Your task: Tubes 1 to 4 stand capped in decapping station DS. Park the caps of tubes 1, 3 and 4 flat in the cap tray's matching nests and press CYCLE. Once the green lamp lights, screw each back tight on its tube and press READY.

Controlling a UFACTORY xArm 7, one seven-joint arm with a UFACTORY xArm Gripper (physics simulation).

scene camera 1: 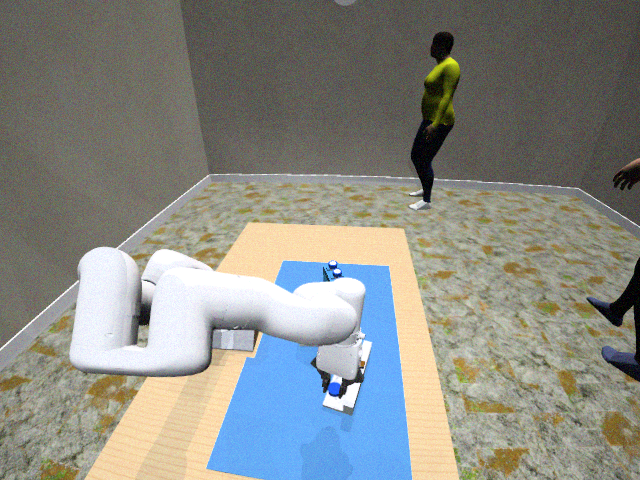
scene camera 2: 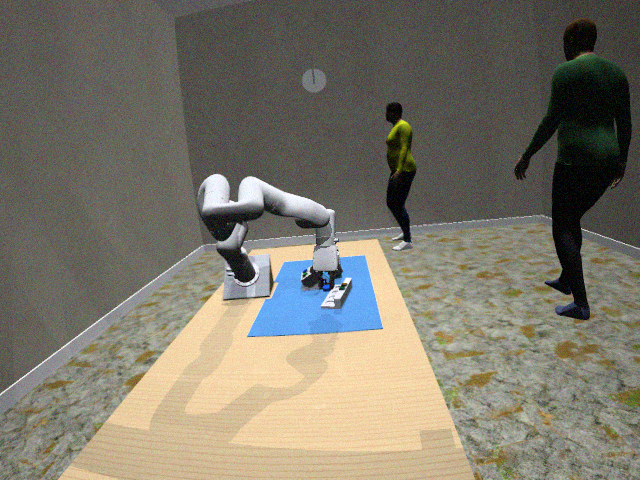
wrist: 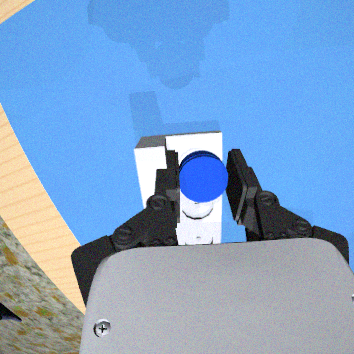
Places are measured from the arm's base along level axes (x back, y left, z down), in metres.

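Pixels of known places: gripper, fingertip midpoint: [scene camera 1: 333, 392] [scene camera 2: 326, 289] [wrist: 201, 165]; arm's base, link origin: [scene camera 2: 246, 274].
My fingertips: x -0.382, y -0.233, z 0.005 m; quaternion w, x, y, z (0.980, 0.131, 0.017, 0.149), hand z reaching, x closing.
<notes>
For each thing: its top centre in the pictures, then the offset to it from my fingertips. "spot": a spot on its surface instead. Level surfaces: height alone.
- round blue cap, top centre: [wrist: 203, 180] [scene camera 1: 334, 388] dx -0.002, dy +0.006, dz -0.009 m
- white cap tray, top centre: [wrist: 189, 250] [scene camera 1: 349, 366] [scene camera 2: 336, 285] dx -0.037, dy +0.098, dz +0.026 m
- blue mat, surface height: dz +0.079 m
- empty round nest, surface spot: [wrist: 197, 211] spot: dx -0.020, dy +0.085, dz +0.074 m
- blue decapping station, top centre: [scene camera 1: 339, 279] dx +0.012, dy +0.418, dz -0.023 m
- mat's far end with two capped tubes, surface spot: [scene camera 1: 334, 268] spot: dx +0.034, dy +0.475, dz -0.028 m
- button box, top centre: [scene camera 2: 309, 268] dx +0.086, dy +0.253, dz -0.004 m
- wooden table, surface height: dz +0.083 m
My gripper [wrist: 201, 165] [scene camera 1: 335, 384] [scene camera 2: 326, 284] is shut on a round blue cap [wrist: 204, 177] [scene camera 1: 334, 389]. It holds the cap flat-side up just above the near end of the white cap tray [wrist: 149, 168] [scene camera 1: 347, 405] [scene camera 2: 336, 298], which lies on the blue mat [scene camera 1: 280, 405] [scene camera 2: 294, 314] [wrist: 281, 88]. An empty round nest [wrist: 197, 211] shows in the tray just behind the cap. The blue decapping station [scene camera 1: 329, 273] stands at the mat's far end with two capped tubes [scene camera 1: 334, 268] in view; the arm hides the rest. A button box [scene camera 2: 309, 278] stands left of the gripper.
The arm's grey base [scene camera 1: 232, 339] [scene camera 2: 247, 281] sits at the left edge of the wooden table [scene camera 1: 413, 381] [scene camera 2: 318, 405]. A person in yellow [scene camera 1: 437, 119] [scene camera 2: 400, 176] stands on the floor beyond the table. Another person [scene camera 2: 549, 124] is at the right edge.
</notes>
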